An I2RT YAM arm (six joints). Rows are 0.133 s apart.
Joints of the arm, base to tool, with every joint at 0 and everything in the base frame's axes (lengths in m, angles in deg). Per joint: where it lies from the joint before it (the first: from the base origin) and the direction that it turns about. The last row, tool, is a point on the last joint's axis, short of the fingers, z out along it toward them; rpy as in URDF.
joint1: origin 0 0 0.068 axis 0 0 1
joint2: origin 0.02 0.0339 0.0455 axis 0 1 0
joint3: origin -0.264 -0.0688 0 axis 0 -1 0
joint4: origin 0.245 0.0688 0.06 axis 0 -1 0
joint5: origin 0.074 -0.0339 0.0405 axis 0 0 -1
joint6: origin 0.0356 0 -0.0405 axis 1 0 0
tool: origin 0 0 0 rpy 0 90 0
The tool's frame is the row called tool.
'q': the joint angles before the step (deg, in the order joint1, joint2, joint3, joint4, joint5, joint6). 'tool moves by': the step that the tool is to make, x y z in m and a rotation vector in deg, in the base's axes. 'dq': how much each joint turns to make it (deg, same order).
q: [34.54, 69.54, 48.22, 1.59, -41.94, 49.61]
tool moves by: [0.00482, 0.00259, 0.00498, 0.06, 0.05, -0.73]
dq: [-0.07, 1.07, 1.75, -0.42, 0.60, 0.40]
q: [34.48, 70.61, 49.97, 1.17, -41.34, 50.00]
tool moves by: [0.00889, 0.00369, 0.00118, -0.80, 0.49, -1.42]
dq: [-0.28, 2.15, 2.06, -0.75, 1.20, 0.03]
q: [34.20, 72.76, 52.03, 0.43, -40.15, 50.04]
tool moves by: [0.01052, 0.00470, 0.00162, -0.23, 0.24, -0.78]
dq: [-0.35, 2.56, 2.30, 0.02, 0.42, 0.13]
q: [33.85, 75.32, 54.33, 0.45, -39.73, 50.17]
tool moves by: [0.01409, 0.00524, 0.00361, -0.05, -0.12, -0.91]
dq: [-0.61, 3.17, 3.22, 0.02, 0.32, 0.00]
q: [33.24, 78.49, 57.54, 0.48, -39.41, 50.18]
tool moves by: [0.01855, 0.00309, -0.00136, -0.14, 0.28, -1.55]
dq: [-1.30, 3.82, 2.93, 0.68, 0.22, 0.15]
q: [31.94, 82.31, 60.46, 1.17, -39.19, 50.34]
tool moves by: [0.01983, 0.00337, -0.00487, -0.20, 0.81, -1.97]
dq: [-1.21, 4.18, 2.80, 1.00, 0.62, 0.65]
